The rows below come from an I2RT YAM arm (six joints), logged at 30 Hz.
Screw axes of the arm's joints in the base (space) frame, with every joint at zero. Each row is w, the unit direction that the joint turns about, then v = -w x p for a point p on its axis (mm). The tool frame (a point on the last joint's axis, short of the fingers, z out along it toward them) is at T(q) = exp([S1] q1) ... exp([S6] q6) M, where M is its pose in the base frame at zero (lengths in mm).
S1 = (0, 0, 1, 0, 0, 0)
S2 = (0, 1, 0, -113.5, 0, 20)
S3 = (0, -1, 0, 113.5, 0, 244)
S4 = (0, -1, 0, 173.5, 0, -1)
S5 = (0, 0, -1, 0, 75, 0)
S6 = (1, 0, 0, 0, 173.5, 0)
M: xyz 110.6 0 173.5 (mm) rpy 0 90 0 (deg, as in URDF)
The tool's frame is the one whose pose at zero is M.
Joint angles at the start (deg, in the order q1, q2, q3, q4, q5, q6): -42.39 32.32 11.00 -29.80 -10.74 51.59
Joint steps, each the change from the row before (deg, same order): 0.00 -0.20 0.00 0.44 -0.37 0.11; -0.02 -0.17 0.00 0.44 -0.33 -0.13; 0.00 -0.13 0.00 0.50 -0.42 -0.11; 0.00 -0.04 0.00 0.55 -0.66 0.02; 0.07 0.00 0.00 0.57 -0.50 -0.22; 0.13 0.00 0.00 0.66 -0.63 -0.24; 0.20 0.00 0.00 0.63 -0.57 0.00
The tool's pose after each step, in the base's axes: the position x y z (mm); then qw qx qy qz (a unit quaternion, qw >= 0). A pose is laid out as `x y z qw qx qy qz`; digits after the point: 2 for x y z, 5 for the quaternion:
90.22 -73.06 137.53 0.32799 0.66326 0.66224 0.11811
90.73 -73.31 138.38 0.33281 0.66011 0.66254 0.12058
91.37 -73.55 139.25 0.33766 0.65662 0.66294 0.12387
92.16 -73.74 140.07 0.34180 0.65328 0.66306 0.12945
93.02 -73.91 140.84 0.34610 0.64858 0.66469 0.13319
94.09 -74.00 141.75 0.35095 0.64272 0.66684 0.13809
95.18 -73.96 142.63 0.35521 0.63803 0.66796 0.14342

